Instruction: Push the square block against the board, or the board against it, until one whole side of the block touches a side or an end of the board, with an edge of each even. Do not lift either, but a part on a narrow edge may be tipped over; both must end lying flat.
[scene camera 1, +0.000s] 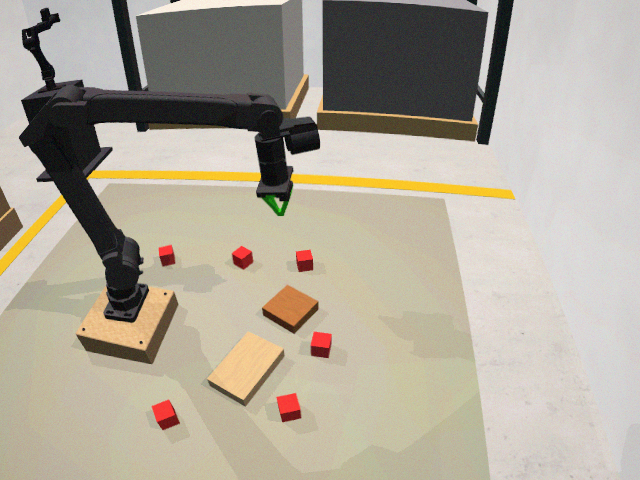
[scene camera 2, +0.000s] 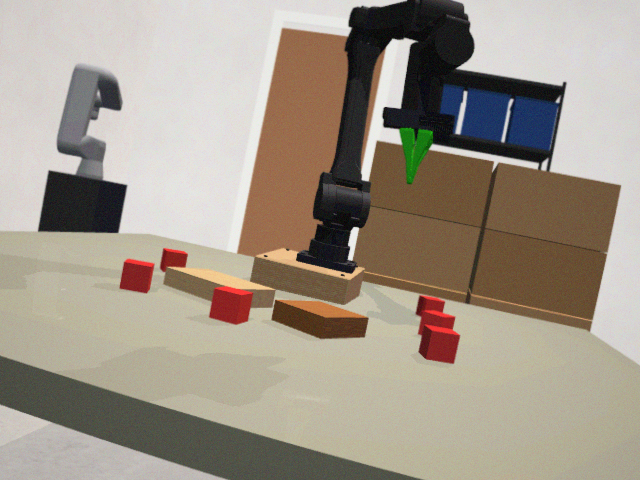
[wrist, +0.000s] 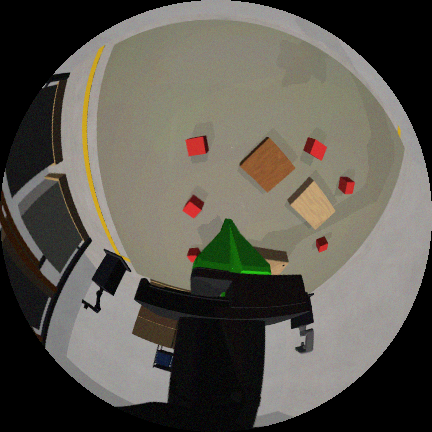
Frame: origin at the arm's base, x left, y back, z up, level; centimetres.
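Where they show: gripper, between the fingertips: (scene camera 1: 280, 215) (scene camera 2: 409, 183) (wrist: 226, 222); arm's base, origin of its link: (scene camera 1: 127, 303) (scene camera 2: 326, 264).
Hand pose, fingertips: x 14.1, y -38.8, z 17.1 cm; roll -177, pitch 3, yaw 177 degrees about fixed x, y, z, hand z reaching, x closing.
Note:
Things, the pixels of their centre, and the offset from my fingertips.
- square block, middle of its body: (scene camera 2: 320, 318) (scene camera 1: 290, 308) (wrist: 267, 164) dx -8.6, dy -1.9, dz -21.6 cm
- board, middle of its body: (scene camera 2: 218, 287) (scene camera 1: 246, 367) (wrist: 313, 205) dx -26.7, dy +6.3, dz -21.6 cm
- third cube, middle of its body: (scene camera 2: 438, 343) (wrist: 197, 144) (scene camera 1: 304, 260) dx +8.5, dy -4.2, dz -21.1 cm
The square block (scene camera 1: 290, 306) (scene camera 2: 323, 316) (wrist: 267, 164), reddish brown, lies flat on the table. The board (scene camera 1: 246, 366) (scene camera 2: 217, 283) (wrist: 312, 204), pale wood and longer than wide, lies flat beside it, nearer the bottom of scene camera 1's view. A gap shows between the two; they do not touch. My gripper (scene camera 1: 280, 213) (scene camera 2: 409, 181) (wrist: 226, 222) has green fingers with their tips together; it is shut and empty. It hangs high above the table, apart from both parts, on the side of the block away from the board.
Several red cubes stand around the parts. One cube (scene camera 1: 321, 344) (scene camera 2: 231, 305) (wrist: 315, 148) is close to the block's corner; another (scene camera 1: 288, 407) (scene camera 2: 136, 275) is near the board. A third cube (scene camera 1: 304, 260) (scene camera 2: 439, 343) stands beyond the block. The arm's wooden base (scene camera 1: 116, 343) (scene camera 2: 305, 281) is left of both parts in scene camera 1.

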